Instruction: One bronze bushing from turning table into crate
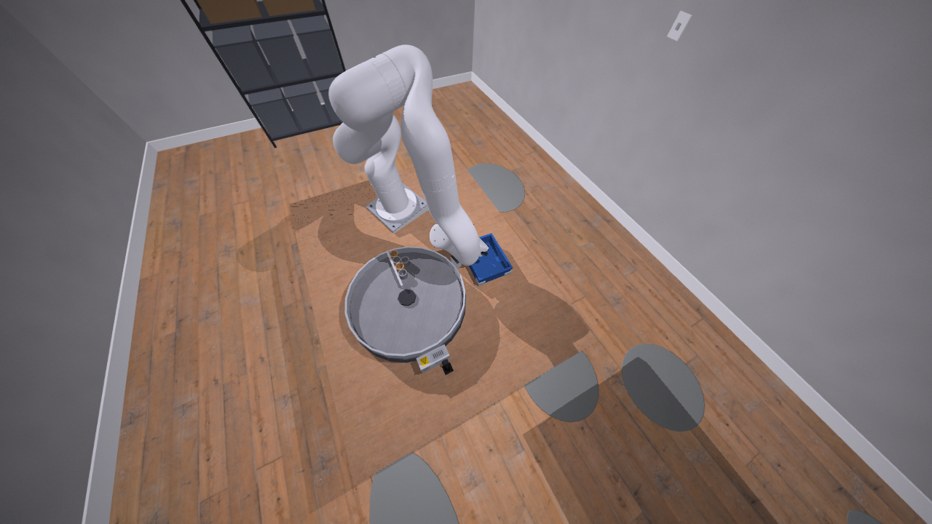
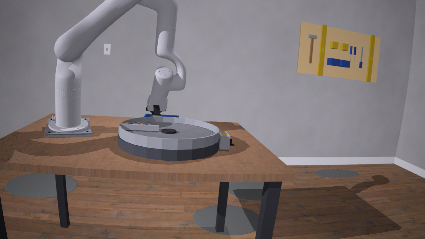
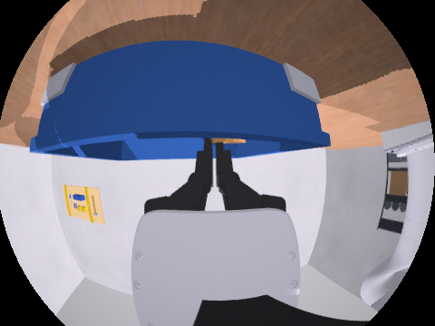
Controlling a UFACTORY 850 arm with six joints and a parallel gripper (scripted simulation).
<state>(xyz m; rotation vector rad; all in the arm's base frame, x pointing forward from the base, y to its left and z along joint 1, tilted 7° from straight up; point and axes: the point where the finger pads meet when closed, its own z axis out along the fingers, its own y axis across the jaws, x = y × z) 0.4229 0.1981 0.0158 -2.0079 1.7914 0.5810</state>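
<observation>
My gripper is now 40 mm short of the blue crate, 30 mm above it and 10 mm to the left of it. Also, from my hand: turning table: 360 mm to the right, 40 mm ahead, 10 mm below.
</observation>
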